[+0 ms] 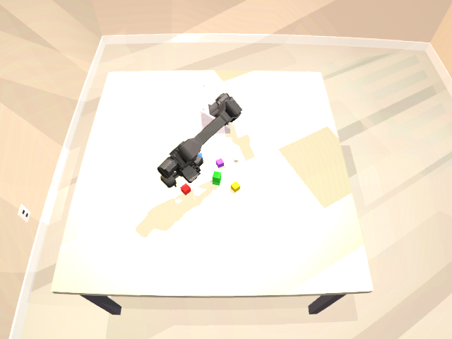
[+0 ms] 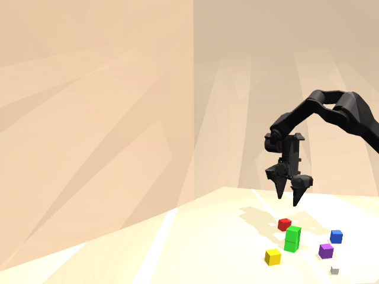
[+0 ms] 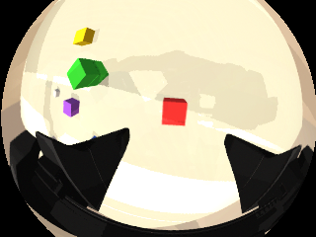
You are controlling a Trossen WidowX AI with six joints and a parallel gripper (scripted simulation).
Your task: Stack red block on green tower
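My gripper tip is now 80 mm above the red block. The rest, counted from my gripper tip: purple cube 180 mm to the left, 120 mm behind, 80 mm below; yellow cube 230 mm to the left, 80 mm below, 20 mm ahead; blue cube 170 mm behind, 80 mm to the left, 80 mm below.
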